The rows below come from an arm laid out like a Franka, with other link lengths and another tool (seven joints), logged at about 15 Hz.
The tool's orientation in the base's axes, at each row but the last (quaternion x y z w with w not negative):
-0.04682, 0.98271, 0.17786, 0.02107
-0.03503, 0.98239, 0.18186, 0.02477
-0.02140, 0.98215, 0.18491, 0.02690
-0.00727, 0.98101, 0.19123, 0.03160
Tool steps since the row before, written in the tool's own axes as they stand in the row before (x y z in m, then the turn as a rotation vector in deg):
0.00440, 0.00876, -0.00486, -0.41, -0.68, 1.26
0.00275, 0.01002, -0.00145, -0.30, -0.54, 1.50
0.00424, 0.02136, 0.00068, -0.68, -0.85, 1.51
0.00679, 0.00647, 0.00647, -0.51, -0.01, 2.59
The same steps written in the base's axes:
-0.00537, 0.00609, 0.00734, 0.51, -0.16, -1.39
-0.00357, 0.00865, 0.00475, 0.39, 0.05, -1.57
-0.00531, 0.01999, 0.00684, 0.79, -0.22, -1.67
-0.00656, 0.00841, -0.00400, 0.66, 0.96, -2.37

